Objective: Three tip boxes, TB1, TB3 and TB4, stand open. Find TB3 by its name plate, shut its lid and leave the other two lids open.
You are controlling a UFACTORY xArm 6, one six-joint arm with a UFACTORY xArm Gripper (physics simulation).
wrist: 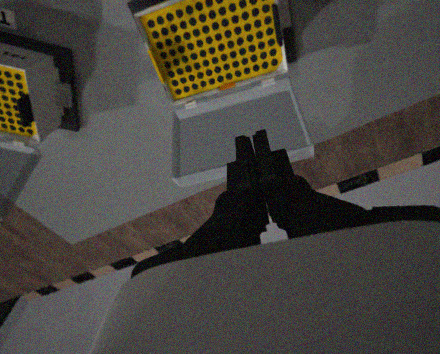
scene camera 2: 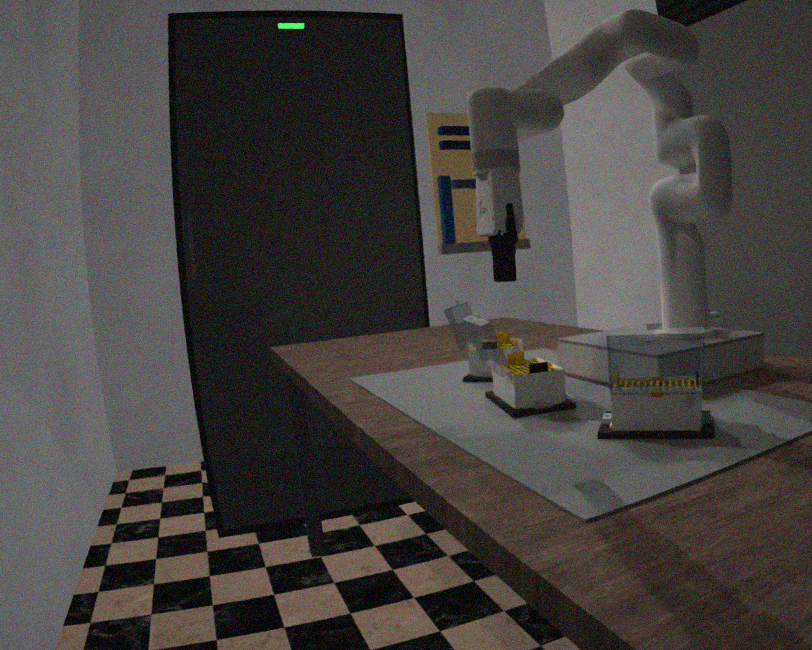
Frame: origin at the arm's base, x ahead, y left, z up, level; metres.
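Seen in the pictures: gripper, fingertip midpoint: (wrist: 256, 155) (scene camera 2: 505, 281).
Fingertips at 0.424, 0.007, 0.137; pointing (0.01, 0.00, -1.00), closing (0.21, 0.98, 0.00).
A point is followed by its place in that frame, as x, y, z.
TB3 (scene camera 2: 531, 391) (wrist: 220, 50), a white box with a yellow tip rack, stands open; its name plate is outside the wrist view. Its clear lid (wrist: 205, 135) {0.448, -0.049, 0.028} is folded back toward the table edge. My gripper (scene camera 2: 504, 279) {0.424, 0.007, 0.137} (wrist: 256, 155) {0.424, 0.007, 0.137} is shut and empty, well above the boxes, its fingertips over that lid in the wrist view. TB4 (scene camera 2: 479, 362) (wrist: 12, 100) stands open at the far side, with its lid (wrist: 15, 170) {0.382, -0.262, 0.023} back and its name plate (wrist: 6, 19) {0.265, -0.189, -0.062} cut off. TB1 (scene camera 2: 656, 410) {0.367, 0.277, -0.029} stands nearest the scene camera, its clear lid (scene camera 2: 653, 352) {0.397, 0.301, 0.054} upright. Plates are unreadable in the scene view.
The boxes stand on a grey mat (scene camera 2: 528, 447) {0.514, 0.193, -0.064} (wrist: 115, 150) {0.445, -0.208, -0.064} on a wooden table (scene camera 2: 711, 576) {0.575, 0.552, -0.067} (wrist: 150, 225) {0.600, -0.272, -0.067}. A low pale block (scene camera 2: 731, 352) {0.004, 0.124, -0.024} lies at the arm's base. The table edge runs close past the TB3 lid in the wrist view, with checkered floor beyond.
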